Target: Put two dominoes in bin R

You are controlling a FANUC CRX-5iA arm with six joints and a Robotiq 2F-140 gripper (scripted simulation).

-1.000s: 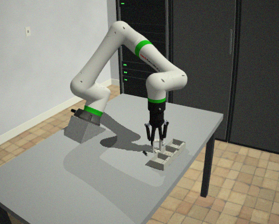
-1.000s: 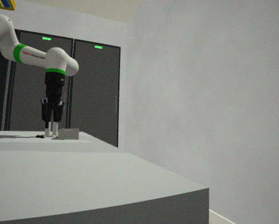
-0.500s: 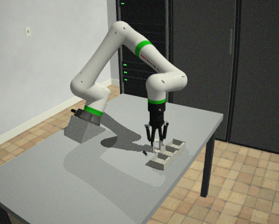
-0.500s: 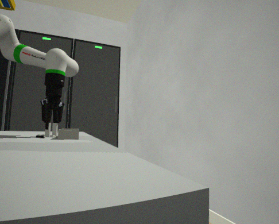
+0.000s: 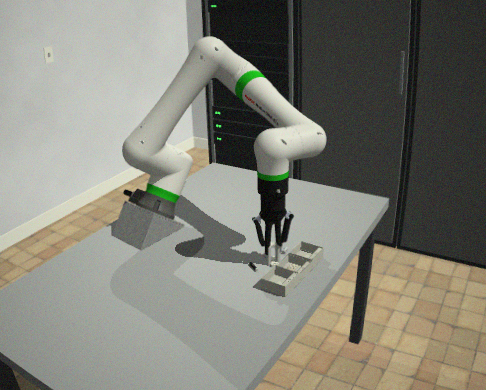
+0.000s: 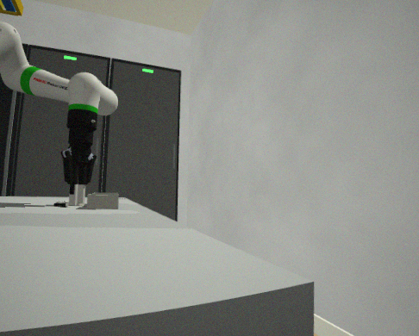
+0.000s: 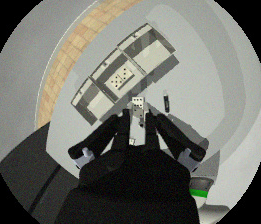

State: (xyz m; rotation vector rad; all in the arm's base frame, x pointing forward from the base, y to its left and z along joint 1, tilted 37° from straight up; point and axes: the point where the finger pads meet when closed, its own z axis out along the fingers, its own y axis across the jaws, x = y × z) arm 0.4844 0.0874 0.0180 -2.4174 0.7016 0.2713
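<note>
Now: the pale two-compartment bin block 9 cm ahead of my hand, 2 cm below it and 1 cm to the right of it. From my hand the other things lie so: small dark object 6 cm to the right, 3 cm below, 3 cm behind; then cream domino 8 cm ahead, 2 cm below, 1 cm to the right.
</note>
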